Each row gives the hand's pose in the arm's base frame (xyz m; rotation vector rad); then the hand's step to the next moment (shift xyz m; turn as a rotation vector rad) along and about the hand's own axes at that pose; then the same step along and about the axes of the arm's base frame.
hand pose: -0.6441 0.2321 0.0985 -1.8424 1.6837 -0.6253
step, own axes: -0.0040 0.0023 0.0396 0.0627 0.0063 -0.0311
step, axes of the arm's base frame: 0.0246 0.0075 -0.0305 -0.0191 -0.0656 0.0166
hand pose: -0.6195 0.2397 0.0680 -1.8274 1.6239 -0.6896
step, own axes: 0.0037 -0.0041 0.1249 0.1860 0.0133 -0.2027
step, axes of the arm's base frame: 0.0929 0.0079 -0.0832 -0.1324 -0.2040 0.1292
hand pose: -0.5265 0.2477 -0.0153 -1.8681 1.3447 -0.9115
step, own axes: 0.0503 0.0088 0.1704 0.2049 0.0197 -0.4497
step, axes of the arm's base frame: 0.1489 -0.0320 -0.0919 -0.3367 -0.2507 0.2614
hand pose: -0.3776 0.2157 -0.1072 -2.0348 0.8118 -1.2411
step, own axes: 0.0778 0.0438 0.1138 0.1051 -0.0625 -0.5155
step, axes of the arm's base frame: 0.1244 -0.0655 -0.0341 -0.4185 -0.1358 0.2951
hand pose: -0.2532 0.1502 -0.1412 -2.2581 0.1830 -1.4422
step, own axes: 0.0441 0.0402 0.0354 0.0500 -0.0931 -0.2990
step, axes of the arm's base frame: 0.0561 -0.0403 0.0064 -0.2549 -0.0244 0.1871
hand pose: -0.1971 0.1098 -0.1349 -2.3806 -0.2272 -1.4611
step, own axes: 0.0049 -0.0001 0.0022 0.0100 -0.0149 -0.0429
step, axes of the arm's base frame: 0.0041 0.0007 0.0035 -0.0357 -0.0022 0.0297
